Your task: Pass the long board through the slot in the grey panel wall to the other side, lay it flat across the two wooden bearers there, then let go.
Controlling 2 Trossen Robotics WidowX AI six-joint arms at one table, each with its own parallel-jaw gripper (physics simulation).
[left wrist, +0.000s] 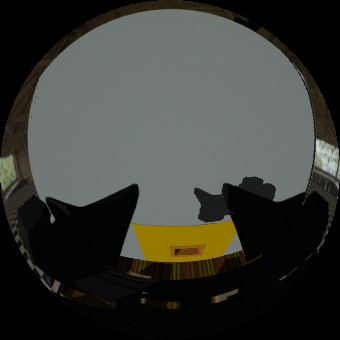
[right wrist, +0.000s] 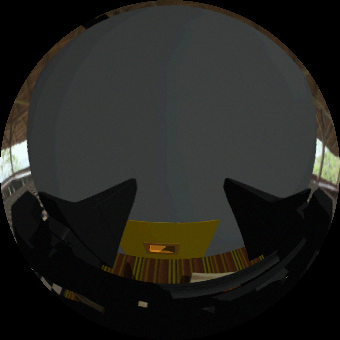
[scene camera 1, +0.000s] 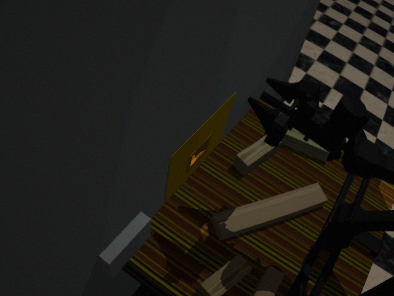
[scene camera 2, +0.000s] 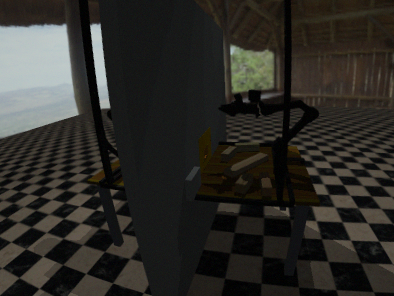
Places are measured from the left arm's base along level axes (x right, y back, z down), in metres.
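Pixels of known places: left gripper, between the fingertips: (left wrist: 181, 188); right gripper, between the fingertips: (right wrist: 181, 183) (scene camera 1: 257, 88) (scene camera 2: 219, 107); right arm's base, origin of its link: (scene camera 1: 331, 241).
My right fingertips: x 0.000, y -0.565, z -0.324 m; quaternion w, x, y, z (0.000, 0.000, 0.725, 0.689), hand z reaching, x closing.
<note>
For each thing: its top centre in the pictures, then the offset to it from my right fingertips. "*": a spot on its surface instead. Level surfaces: height alone.
- long board, centre of its top: (scene camera 1: 275, 207) (scene camera 2: 247, 161) dx +0.014, dy -0.161, dz +0.311 m
- pale grey block, a spot on its surface: (scene camera 1: 125, 239) * dx +0.347, dy +0.064, dz +0.244 m
- striped table, height of its surface: dz +0.344 m
The long board (scene camera 1: 272, 210) (scene camera 2: 246, 165) lies diagonally on the striped table, on the right arm's side of the grey panel wall (scene camera 1: 75, 100) (scene camera 2: 165, 125) (left wrist: 170, 125) (right wrist: 165, 100). The slot is in a yellow plate (scene camera 1: 220, 117) (scene camera 2: 205, 137) (left wrist: 150, 240) (right wrist: 192, 237) low on the wall. My right gripper (scene camera 1: 259, 90) (right wrist: 181, 183) is open and empty, raised above the table and facing the wall. My left gripper (left wrist: 181, 188) is open and empty, facing the wall's other face. Pale wood bits show low in the left wrist view; I cannot tell if they are the bearers.
Shorter wooden blocks (scene camera 1: 257, 154) (scene camera 1: 307, 144) (scene camera 1: 226, 275) (scene camera 1: 270, 282) lie around the long board. A pale grey block (scene camera 1: 125, 239) (scene camera 2: 193, 183) juts out by the wall at the table's edge. The striped table (scene camera 1: 295, 240) (scene camera 2: 302, 182) ends at the wall.
</note>
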